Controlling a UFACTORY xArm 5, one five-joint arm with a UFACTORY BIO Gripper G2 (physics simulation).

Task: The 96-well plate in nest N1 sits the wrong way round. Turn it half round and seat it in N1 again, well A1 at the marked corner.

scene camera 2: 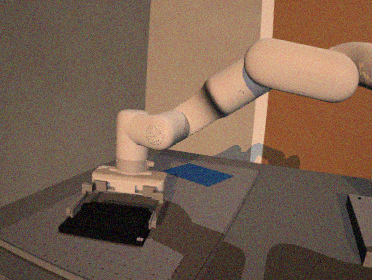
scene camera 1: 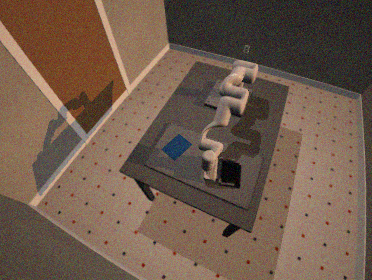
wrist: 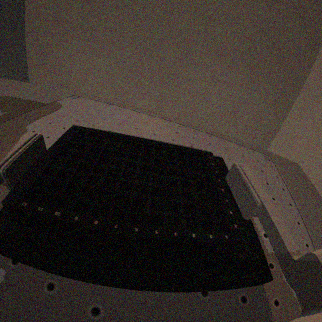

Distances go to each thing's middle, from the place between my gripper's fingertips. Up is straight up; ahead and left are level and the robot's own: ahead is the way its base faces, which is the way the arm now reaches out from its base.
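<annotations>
The black 96-well plate [scene camera 2: 122, 218] is 20 mm to the right of my hand at the moment. Counting from my hand again, black nest N1 [scene camera 2: 95, 233] is 20 mm to the right, 10 mm ahead and 20 mm below, and the flat blue rectangle [scene camera 2: 191, 172] is 400 mm to the right, 100 mm behind and 20 mm below.
</annotations>
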